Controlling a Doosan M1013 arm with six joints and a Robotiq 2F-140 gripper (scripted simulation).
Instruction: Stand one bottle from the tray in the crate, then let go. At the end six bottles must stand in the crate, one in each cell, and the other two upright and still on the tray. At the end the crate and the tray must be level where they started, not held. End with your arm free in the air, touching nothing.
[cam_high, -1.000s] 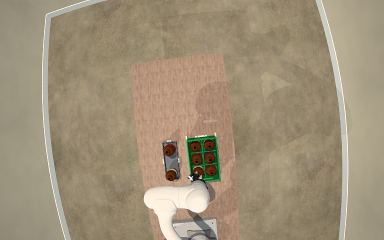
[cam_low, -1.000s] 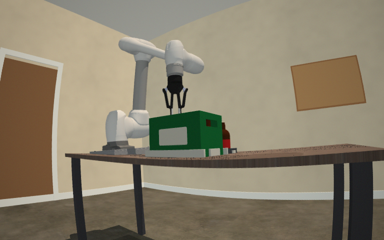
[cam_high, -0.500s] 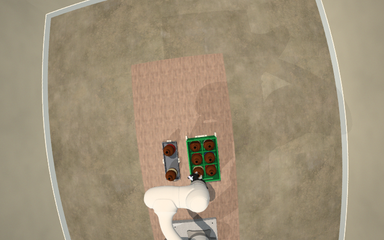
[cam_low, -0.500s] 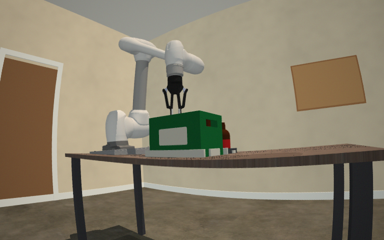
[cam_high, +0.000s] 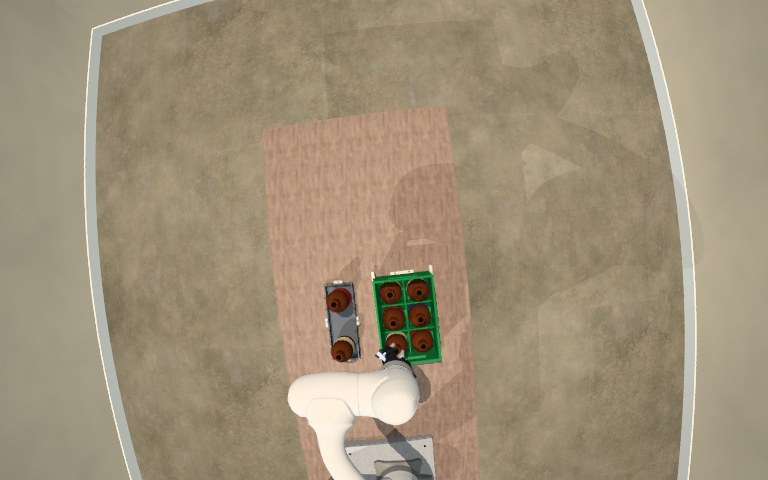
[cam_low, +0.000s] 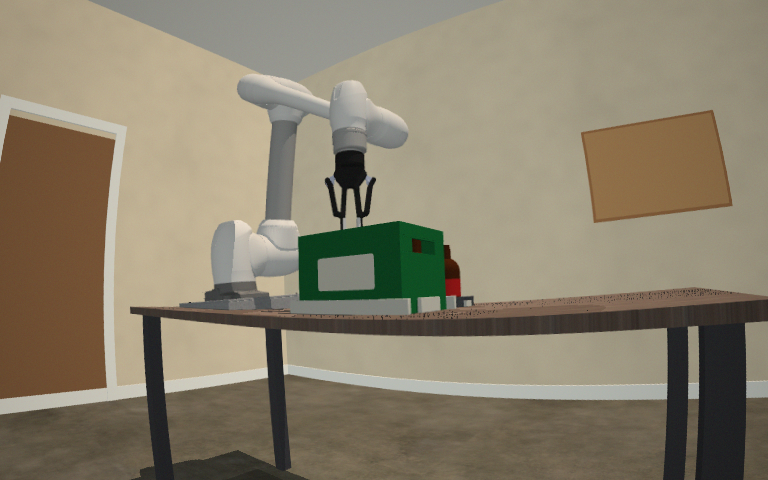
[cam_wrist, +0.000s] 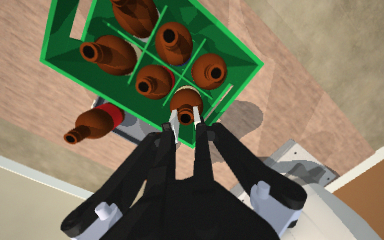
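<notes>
Now: the green crate 110 mm below my hand, 90 mm ahead of it and 40 mm to the right of it. The rest, counted from my hand: grey tray (190 mm to the left, 180 mm below, 60 mm ahead).
</notes>
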